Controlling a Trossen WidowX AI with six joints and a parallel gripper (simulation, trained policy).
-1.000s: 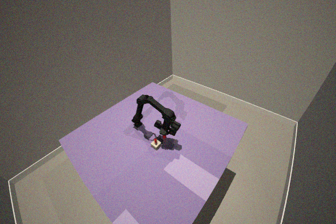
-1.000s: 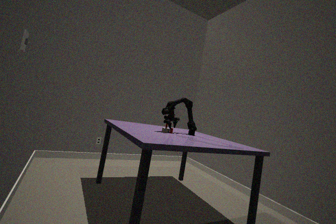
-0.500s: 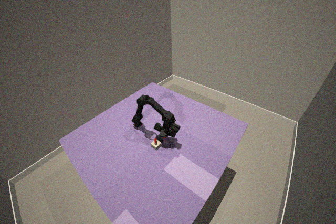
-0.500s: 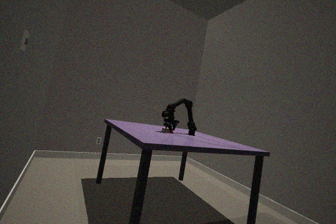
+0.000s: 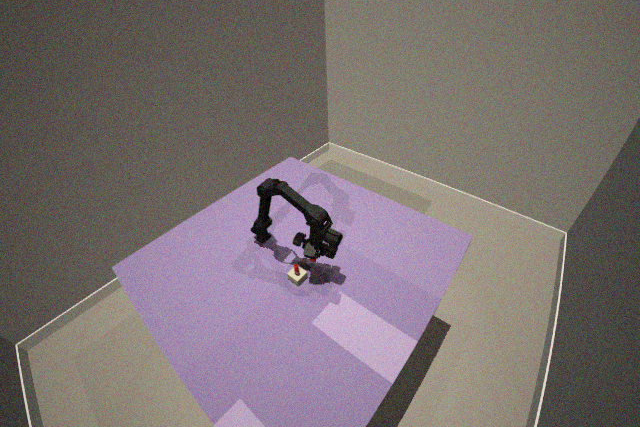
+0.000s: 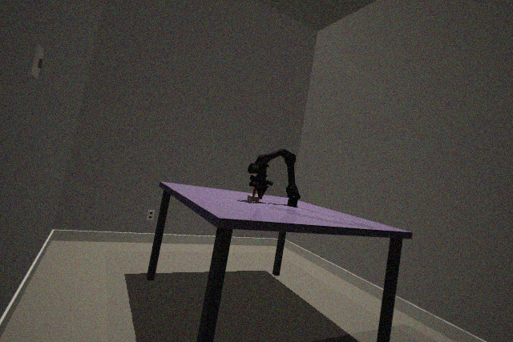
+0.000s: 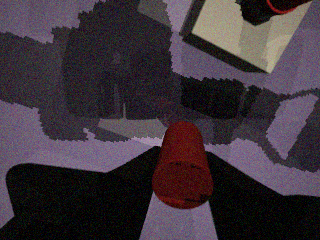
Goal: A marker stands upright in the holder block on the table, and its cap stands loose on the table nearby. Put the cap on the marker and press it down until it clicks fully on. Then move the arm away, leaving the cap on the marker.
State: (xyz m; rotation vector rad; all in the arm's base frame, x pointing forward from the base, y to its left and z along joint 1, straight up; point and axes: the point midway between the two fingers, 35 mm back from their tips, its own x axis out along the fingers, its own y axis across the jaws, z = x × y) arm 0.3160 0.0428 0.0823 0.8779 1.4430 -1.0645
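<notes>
The red marker is 10 mm behind my gripper tip, 100 mm to the right of it and 20 mm above it. Round my gripper tip: holder block 10 mm behind, 100 mm to the right, 30 mm below; red cap 10 mm above.
</notes>
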